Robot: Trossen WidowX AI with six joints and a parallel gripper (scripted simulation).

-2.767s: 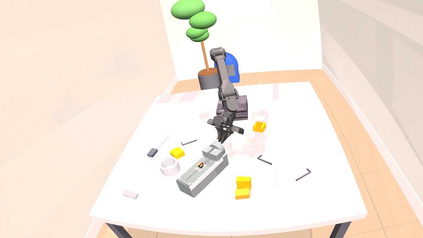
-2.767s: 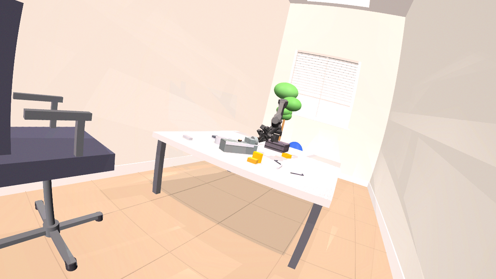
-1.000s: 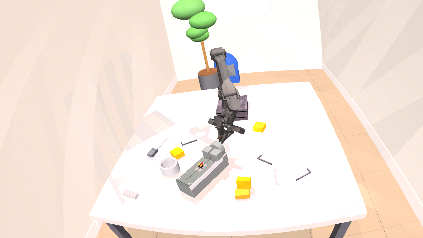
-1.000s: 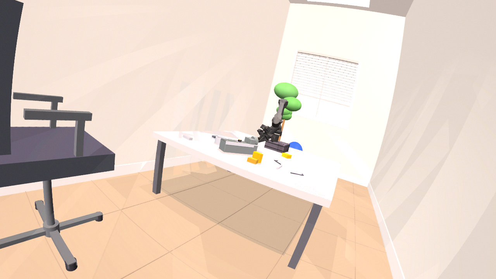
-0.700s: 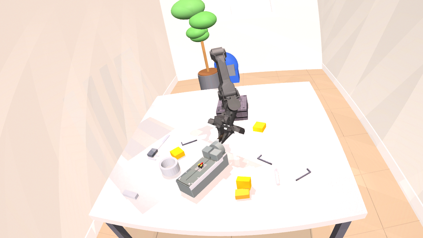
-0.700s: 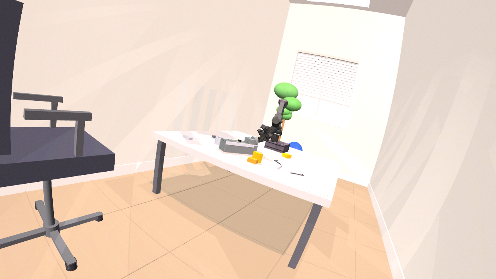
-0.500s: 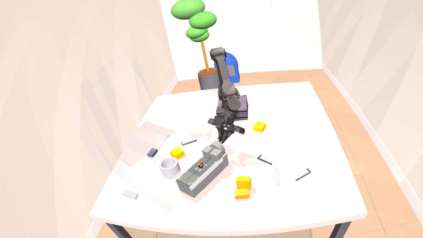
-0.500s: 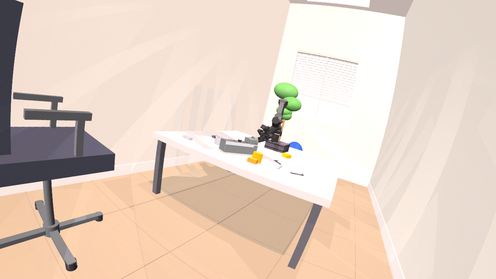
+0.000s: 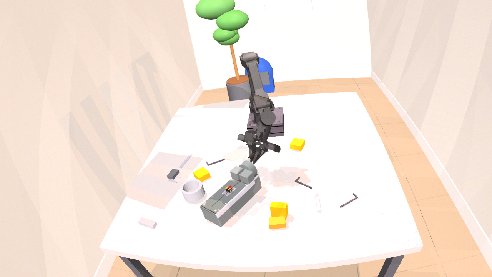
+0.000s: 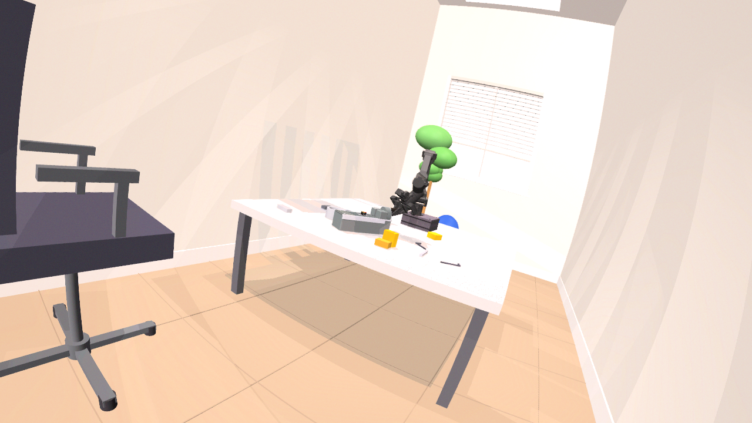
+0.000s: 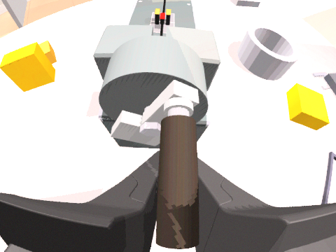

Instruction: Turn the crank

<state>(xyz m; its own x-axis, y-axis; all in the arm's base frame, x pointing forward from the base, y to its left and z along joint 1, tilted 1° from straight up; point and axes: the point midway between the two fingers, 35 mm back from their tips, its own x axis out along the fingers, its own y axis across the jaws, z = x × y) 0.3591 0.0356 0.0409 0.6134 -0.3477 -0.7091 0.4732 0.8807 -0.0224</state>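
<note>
Right now the brown crank handle is 3 cm above my gripper tip, 1 cm to the left of it and 1 cm behind it. The rest, counted from my gripper tip: red pointer (15 cm ahead, 6 cm to the right, 1 cm below).
</note>
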